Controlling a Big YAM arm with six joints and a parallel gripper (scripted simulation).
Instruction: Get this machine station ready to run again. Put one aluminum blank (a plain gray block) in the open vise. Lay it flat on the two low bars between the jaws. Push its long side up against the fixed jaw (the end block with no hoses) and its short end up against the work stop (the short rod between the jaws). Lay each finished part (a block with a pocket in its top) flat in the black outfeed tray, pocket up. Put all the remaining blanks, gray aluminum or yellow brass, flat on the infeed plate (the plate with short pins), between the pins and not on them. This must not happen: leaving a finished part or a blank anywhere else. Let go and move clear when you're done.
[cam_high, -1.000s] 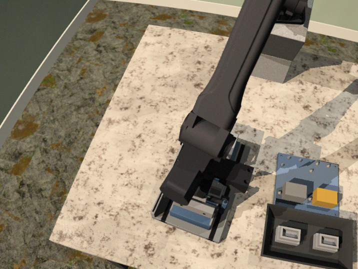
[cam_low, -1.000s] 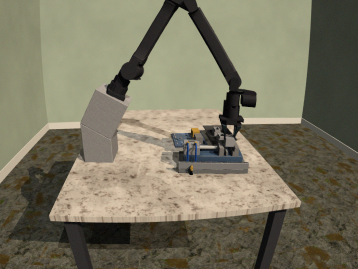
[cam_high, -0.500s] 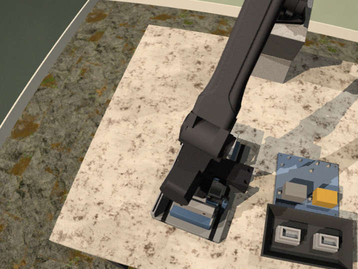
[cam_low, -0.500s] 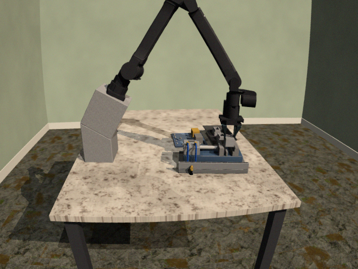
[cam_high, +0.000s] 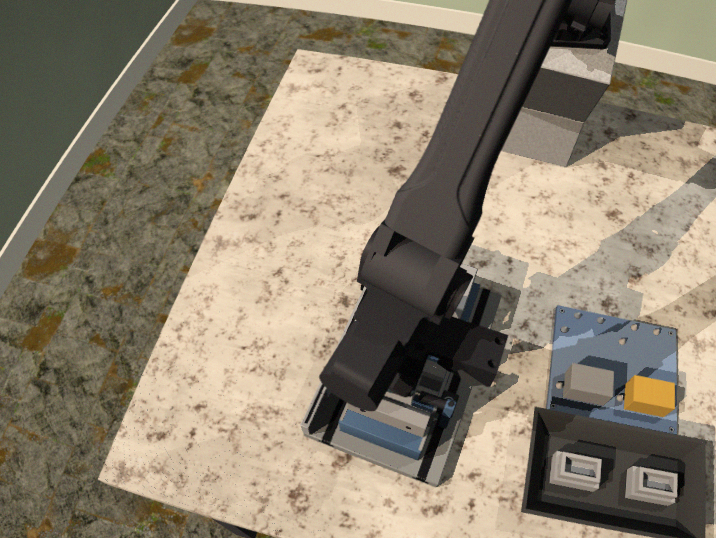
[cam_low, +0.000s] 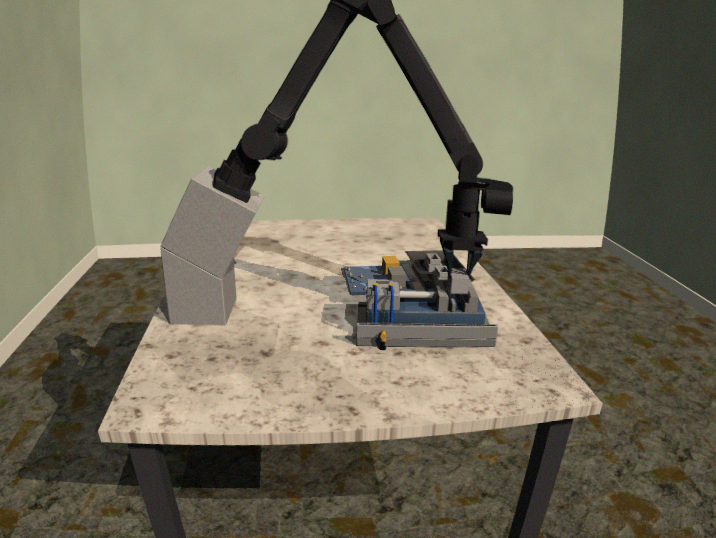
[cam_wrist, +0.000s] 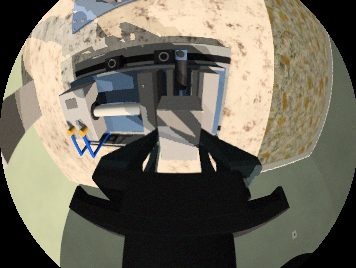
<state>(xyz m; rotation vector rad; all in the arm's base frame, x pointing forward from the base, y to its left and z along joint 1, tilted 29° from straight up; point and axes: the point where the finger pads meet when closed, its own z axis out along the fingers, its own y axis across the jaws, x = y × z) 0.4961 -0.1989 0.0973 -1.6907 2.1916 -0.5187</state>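
Now: the fixed jaw 30 mm ahead of my hand and 50 mm below it. Also, from my hand: hosed end block: 160 mm behind, 50 mm to the left, 50 mm below; infeed plate: 80 mm behind, 320 mm to the left, 130 mm below; dark rail: 90 mm behind, 60 mm to the right, 100 mm below.
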